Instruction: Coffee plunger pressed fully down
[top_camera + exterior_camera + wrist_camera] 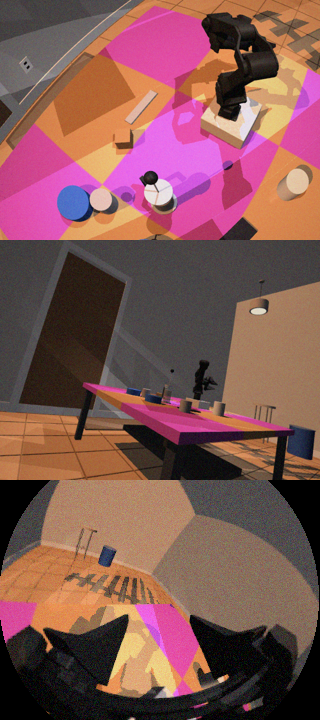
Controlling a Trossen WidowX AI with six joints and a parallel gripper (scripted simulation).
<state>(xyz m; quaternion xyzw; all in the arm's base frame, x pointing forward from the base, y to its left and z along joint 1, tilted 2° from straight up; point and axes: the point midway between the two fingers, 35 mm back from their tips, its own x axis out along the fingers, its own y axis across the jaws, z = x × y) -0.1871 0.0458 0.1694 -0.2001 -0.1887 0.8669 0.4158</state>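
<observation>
My gripper tip is 55 cm short of the coffee press, 16 cm to the left of it and 9 cm above it. From my gripper tip the other things lie so: small orange block: 42 cm ahead, 35 cm to the right, 20 cm below; flat pale strip: 28 cm ahead, 37 cm to the right, 22 cm below; pale cup: 37 cm ahead, 22 cm to the left, 18 cm below.
</observation>
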